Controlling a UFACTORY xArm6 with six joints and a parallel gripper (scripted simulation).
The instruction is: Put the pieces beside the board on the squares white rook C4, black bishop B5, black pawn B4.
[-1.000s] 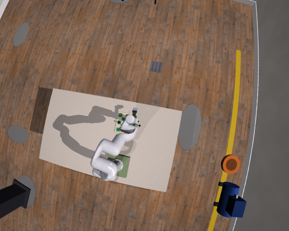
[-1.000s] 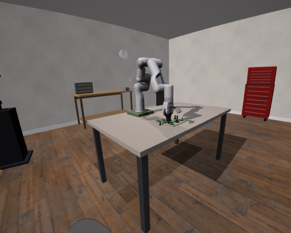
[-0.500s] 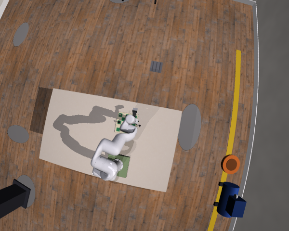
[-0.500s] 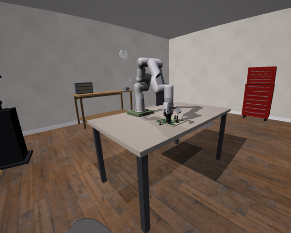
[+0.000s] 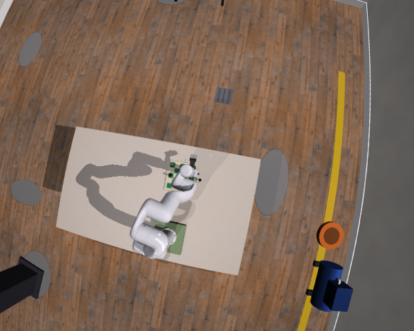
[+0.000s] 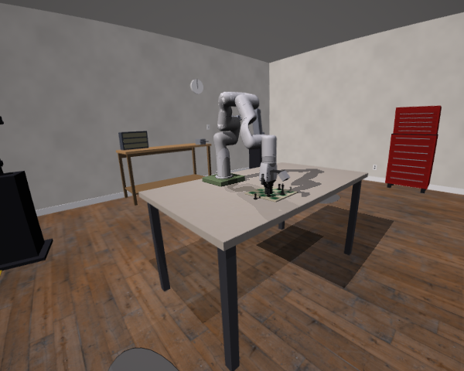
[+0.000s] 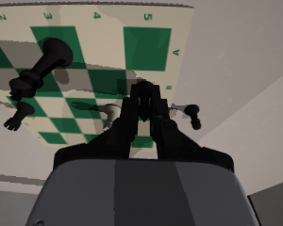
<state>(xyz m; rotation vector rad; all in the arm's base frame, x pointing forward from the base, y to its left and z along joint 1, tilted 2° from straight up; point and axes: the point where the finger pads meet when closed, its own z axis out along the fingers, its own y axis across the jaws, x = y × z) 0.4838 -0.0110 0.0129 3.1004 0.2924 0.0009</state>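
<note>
Now: the white rook 40 mm behind my hand, 30 mm to the left of it and 20 mm below it. From my hand the other things lie so: chessboard: 70 mm to the left, 50 mm behind, 40 mm below.
</note>
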